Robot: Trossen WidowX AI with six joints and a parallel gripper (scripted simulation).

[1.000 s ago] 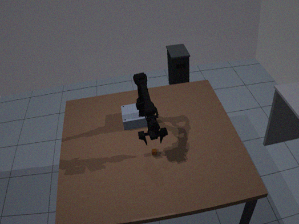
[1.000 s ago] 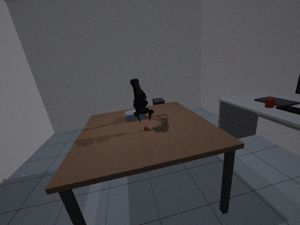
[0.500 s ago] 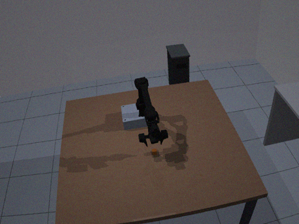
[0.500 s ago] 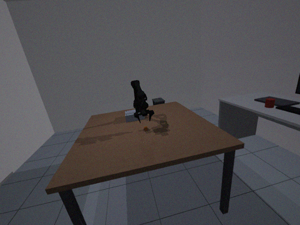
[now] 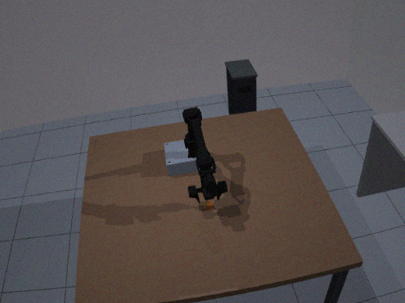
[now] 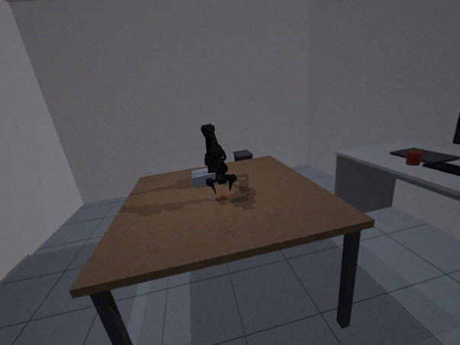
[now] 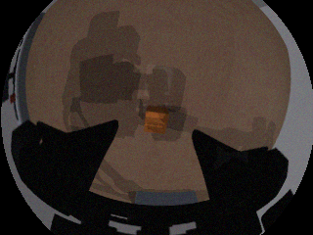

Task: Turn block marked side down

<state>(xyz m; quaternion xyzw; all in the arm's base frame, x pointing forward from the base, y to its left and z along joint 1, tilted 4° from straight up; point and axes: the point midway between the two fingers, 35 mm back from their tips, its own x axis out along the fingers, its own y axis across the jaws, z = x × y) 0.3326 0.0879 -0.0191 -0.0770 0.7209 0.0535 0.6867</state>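
My gripper tip is 1 cm past the small orange block and 3 cm above it.
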